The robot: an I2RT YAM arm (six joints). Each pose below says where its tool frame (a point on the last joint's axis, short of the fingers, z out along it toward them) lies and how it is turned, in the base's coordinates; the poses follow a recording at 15 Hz.
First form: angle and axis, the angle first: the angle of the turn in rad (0 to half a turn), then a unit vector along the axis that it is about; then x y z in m.
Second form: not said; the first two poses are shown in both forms.
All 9 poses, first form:
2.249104, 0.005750, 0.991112, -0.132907, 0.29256, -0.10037, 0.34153
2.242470, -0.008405, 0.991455, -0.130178, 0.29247, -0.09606, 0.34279
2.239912, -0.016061, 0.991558, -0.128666, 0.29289, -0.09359, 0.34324
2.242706, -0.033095, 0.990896, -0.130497, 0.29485, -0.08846, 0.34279
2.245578, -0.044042, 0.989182, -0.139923, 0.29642, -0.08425, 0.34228
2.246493, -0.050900, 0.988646, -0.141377, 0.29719, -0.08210, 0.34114
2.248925, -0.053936, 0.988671, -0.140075, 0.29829, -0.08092, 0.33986
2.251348, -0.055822, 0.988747, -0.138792, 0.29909, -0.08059, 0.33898
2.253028, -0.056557, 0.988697, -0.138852, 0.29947, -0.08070, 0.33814
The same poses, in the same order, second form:
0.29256, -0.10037, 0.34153, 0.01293, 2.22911, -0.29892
0.29247, -0.09606, 0.34279, -0.01885, 2.22331, -0.29192
0.29289, -0.09359, 0.34324, -0.03598, 2.22100, -0.28820
0.29485, -0.08846, 0.34279, -0.07422, 2.22229, -0.29267
0.29642, -0.08425, 0.34228, -0.09890, 2.22129, -0.31421
0.29719, -0.08210, 0.34114, -0.11435, 2.22099, -0.31760
0.29829, -0.08092, 0.33986, -0.12130, 2.22345, -0.31502
0.29909, -0.08059, 0.33898, -0.12567, 2.22601, -0.31247
0.29947, -0.08070, 0.33814, -0.12742, 2.22756, -0.31284

